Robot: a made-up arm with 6 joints. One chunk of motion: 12 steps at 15 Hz.
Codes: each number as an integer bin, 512 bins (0 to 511) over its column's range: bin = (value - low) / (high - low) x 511, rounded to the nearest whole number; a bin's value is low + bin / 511 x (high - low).
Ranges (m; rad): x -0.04..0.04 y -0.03..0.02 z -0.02..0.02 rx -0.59..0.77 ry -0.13..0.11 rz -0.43..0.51
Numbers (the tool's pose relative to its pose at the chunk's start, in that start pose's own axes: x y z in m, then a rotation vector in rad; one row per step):
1: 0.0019 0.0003 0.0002 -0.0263 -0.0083 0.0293
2: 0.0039 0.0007 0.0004 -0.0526 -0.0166 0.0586
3: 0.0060 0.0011 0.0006 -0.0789 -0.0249 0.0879
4: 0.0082 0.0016 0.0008 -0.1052 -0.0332 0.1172
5: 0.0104 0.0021 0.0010 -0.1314 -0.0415 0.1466
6: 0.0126 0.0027 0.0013 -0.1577 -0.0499 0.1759
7: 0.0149 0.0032 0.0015 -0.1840 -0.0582 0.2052
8: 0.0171 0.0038 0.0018 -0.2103 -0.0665 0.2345
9: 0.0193 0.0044 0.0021 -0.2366 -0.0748 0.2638
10: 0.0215 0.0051 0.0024 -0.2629 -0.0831 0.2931
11: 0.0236 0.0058 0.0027 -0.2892 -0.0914 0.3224
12: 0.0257 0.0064 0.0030 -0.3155 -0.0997 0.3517
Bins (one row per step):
1: 268 310 258 212 259 250
2: 280 314 261 202 241 266
3: 294 318 263 192 224 282
4: 308 323 266 182 206 297
5: 322 328 268 172 188 313
6: 336 334 272 162 171 329
7: 351 339 275 153 153 345
8: 365 345 278 143 135 361
9: 379 352 282 133 118 377
10: 393 359 286 123 100 393
11: 406 366 290 113 82 409
12: 420 372 294 103 65 425

